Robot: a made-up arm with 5 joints.
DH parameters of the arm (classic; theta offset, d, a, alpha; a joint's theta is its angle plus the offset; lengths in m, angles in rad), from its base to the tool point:
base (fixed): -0.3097 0 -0.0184 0
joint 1: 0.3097 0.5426 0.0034 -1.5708
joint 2: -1.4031 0 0.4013 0
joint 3: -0.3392 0 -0.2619 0
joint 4: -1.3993 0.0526 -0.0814 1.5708
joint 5: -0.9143 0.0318 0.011 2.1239
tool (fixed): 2.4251 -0.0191 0 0
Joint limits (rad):
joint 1: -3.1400..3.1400
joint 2: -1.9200..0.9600
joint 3: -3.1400..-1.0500
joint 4: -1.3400..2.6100
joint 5: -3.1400..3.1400
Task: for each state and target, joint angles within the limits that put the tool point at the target. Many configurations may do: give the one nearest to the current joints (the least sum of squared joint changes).
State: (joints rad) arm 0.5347 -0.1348 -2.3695 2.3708 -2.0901
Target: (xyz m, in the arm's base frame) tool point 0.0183 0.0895 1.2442
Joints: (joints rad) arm 0.7653 -0.2387 -2.6670 2.0673 -2.1639
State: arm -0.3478 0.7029 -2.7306 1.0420 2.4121
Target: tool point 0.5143 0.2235 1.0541
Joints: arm 0.2743 0.5791 -2.6445 1.0999 2.3509
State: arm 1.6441 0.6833 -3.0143 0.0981 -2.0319
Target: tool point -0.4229 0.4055 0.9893
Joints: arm 2.3023 0.9099 -2.9585 0.0682 -2.0320
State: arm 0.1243 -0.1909 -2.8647 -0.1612 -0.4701
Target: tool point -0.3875 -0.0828 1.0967
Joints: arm 0.3515 -0.5259 -3.1400 -0.3613 -0.4929
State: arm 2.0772 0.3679 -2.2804 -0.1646 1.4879
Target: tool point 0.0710 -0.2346 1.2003
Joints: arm 2.2099 -0.4616 -2.6713 -0.3167 1.5097
